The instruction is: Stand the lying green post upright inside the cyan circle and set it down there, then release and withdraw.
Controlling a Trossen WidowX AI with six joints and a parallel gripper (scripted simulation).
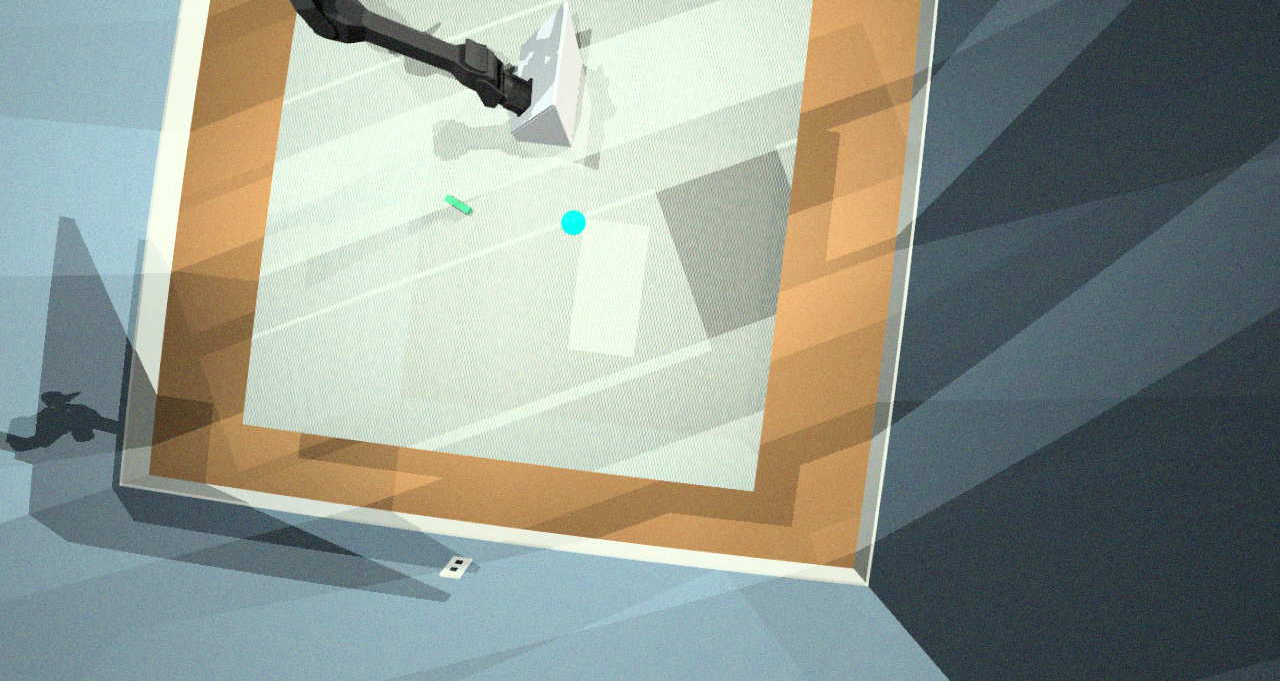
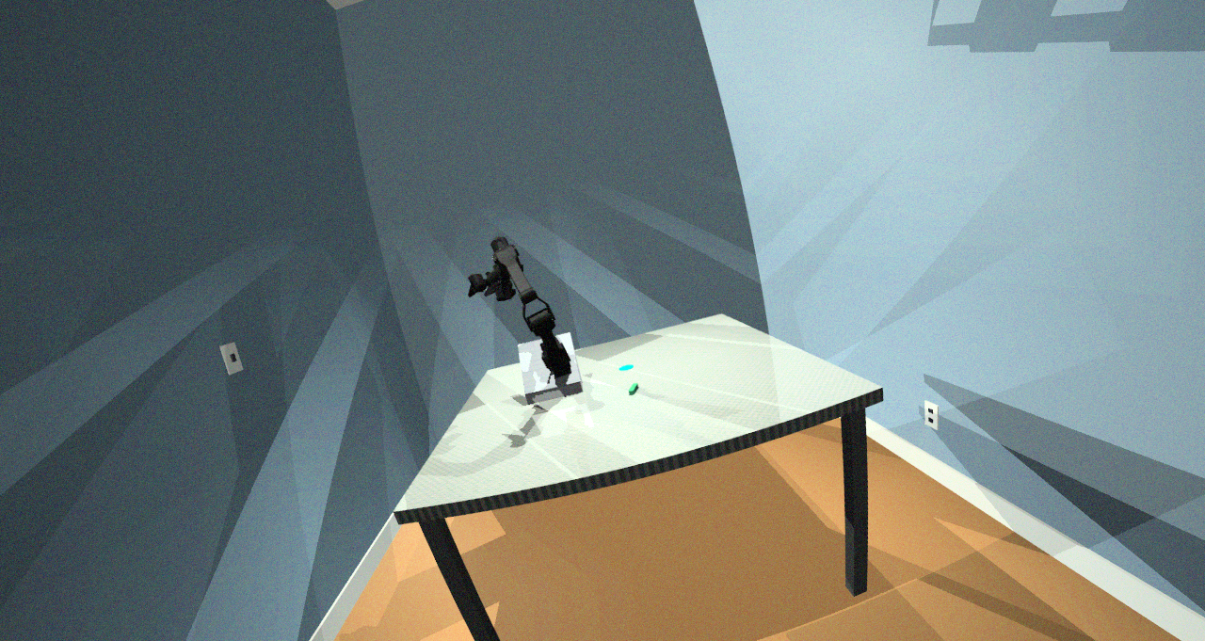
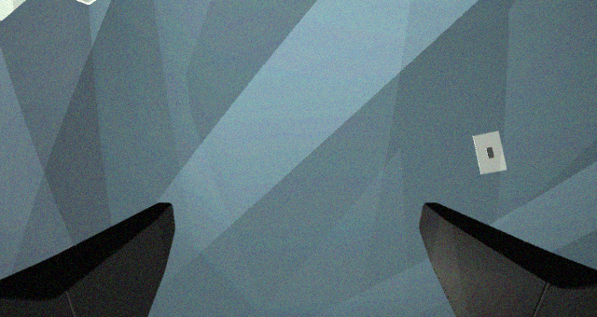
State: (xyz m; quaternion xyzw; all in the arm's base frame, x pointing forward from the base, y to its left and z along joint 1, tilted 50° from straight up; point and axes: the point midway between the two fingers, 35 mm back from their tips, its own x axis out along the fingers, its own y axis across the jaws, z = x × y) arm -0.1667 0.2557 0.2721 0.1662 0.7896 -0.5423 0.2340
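My gripper tip is now 45 cm short of the green post, 16 cm to the left of it and 43 cm above it. Also, from my gripper tip: cyan circle (48 cm ahead, 13 cm to the left, 44 cm below).
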